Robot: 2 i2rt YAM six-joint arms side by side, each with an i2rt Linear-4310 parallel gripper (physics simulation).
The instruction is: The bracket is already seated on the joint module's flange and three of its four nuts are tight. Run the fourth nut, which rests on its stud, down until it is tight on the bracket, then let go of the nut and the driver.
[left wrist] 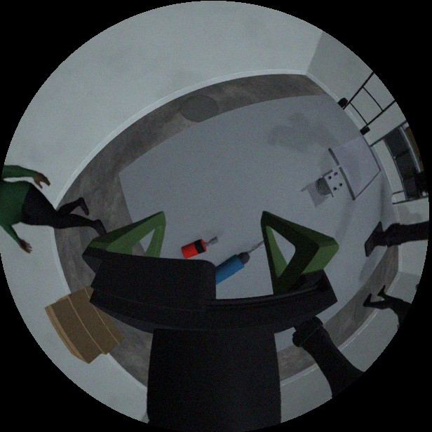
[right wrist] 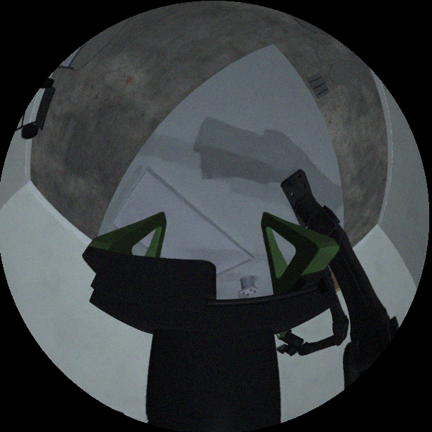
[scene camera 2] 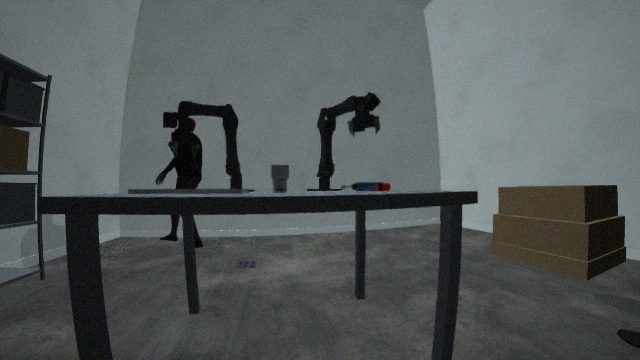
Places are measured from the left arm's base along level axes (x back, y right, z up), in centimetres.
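Pixels of known places: left gripper, fingertip midpoint: [scene camera 2: 364,134]; right gripper, fingertip midpoint: [scene camera 2: 185,158]; left arm's base, origin of the base link: [scene camera 2: 324,190].
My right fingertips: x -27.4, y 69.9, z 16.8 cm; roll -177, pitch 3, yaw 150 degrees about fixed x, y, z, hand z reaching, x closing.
Note:
Ahead of a thing's pixels: the offset from my right fingertips to its top centre.
The joint module {dx -11.1, dy -50.4, dz -9.3 cm} [scene camera 2: 280,185] [left wrist: 322,187] [right wrist: 247,280] stands on the table [scene camera 2: 260,205] with the pale bracket [scene camera 2: 280,171] [left wrist: 334,181] [right wrist: 248,291] on it. Small dark spots show on the bracket; which is the loose nut cannot be told. A red-handled driver {dx -4.8, dy -93.1, dz -13.3 cm} [left wrist: 192,249] [scene camera 2: 386,187] and a blue-handled driver {dx +2.8, dy -88.1, dz -12.7 cm} [left wrist: 229,270] [scene camera 2: 363,187] lie on the table. My left gripper [scene camera 2: 365,133] [left wrist: 212,216] is open and empty, high above the drivers, fingers downward. My right gripper [scene camera 2: 184,154] [right wrist: 213,217] is open and empty, high above the flat panel's side of the table.
A flat pale panel {dx -17.6, dy -15.8, dz -15.2 cm} [scene camera 2: 190,191] [left wrist: 356,167] [right wrist: 170,215] lies beside the module. A dark-clothed person [scene camera 2: 190,167] stands behind the table. A person in green [left wrist: 17,200] shows in the left wrist view. Cardboard boxes [scene camera 2: 542,235] stand at the right, a shelf unit [scene camera 2: 44,150] at the left.

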